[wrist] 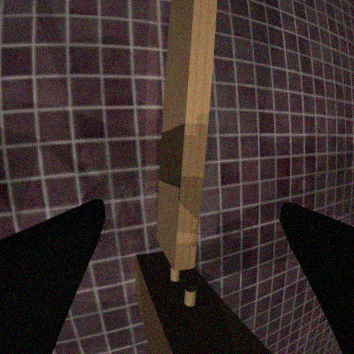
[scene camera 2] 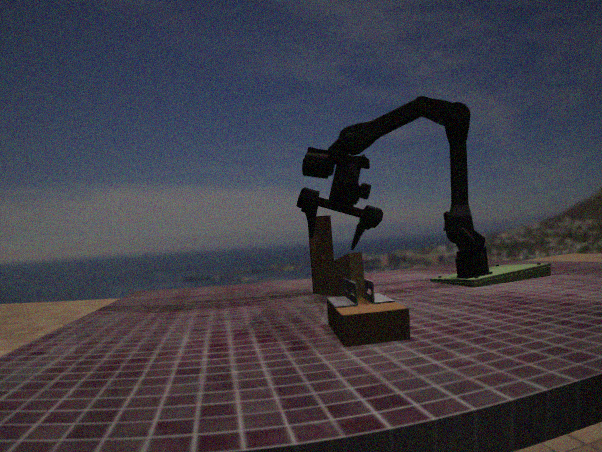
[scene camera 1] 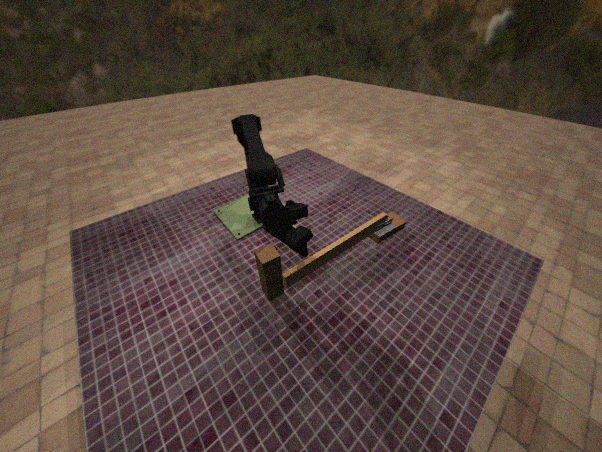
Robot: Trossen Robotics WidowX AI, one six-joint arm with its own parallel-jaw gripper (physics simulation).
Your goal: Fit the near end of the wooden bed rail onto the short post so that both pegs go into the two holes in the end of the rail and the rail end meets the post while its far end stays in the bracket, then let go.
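Where they show: gripper, fingertip midpoint: point(wrist: 194, 209) point(scene camera 2: 332, 243); arm's base, link origin: point(scene camera 2: 474, 275).
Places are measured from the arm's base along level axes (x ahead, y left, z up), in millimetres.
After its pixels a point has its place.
Observation:
The wooden bed rail point(scene camera 1: 335, 250) @[x 343, y 109, z 42 mm] point(scene camera 2: 353, 267) @[x 334, y 353, z 66 mm] point(wrist: 200, 75) @[x 335, y 62, z 58 mm] runs from the bracket point(scene camera 1: 386, 230) @[x 359, y 350, z 22 mm] point(scene camera 2: 369, 292) @[x 319, y 374, z 31 mm] to the short post point(scene camera 1: 270, 275) @[x 356, y -133, z 105 mm] point(scene camera 2: 322, 255) @[x 333, y -86, z 73 mm] point(wrist: 210, 325) @[x 335, y -99, z 94 mm]. Its far end sits between the bracket's plates. In the wrist view its near end is apart from the post face. One peg point(wrist: 174, 274) @[x 330, y -92, z 41 mm] shows partly at the rail end's lower edge; the other peg point(wrist: 190, 297) @[x 330, y -91, z 73 mm] stands exposed, clear of the rail. The holes are hidden. My gripper point(scene camera 1: 306, 232) point(scene camera 2: 332, 243) @[x 316, y -22, z 98 mm] point(wrist: 194, 209) @[x 316, y -22, z 98 mm] is wide open above the near part of the rail, holding nothing.
The bracket's wooden block point(scene camera 1: 398, 220) @[x 345, y 440, z 20 mm] point(scene camera 2: 370, 325) @[x 337, y 461, z 5 mm] rests on the purple tiled surface point(scene camera 1: 325, 375) @[x 597, y -125, z -16 mm] point(scene camera 2: 200, 390) @[x 508, y 588, z -16 mm]. The arm's base stands on a green plate point(scene camera 1: 235, 217) @[x -55, y -96, z 0 mm] point(scene camera 2: 520, 273) @[x -86, y 62, z -1 mm], off to one side of the rail. The post rises higher than the rail.

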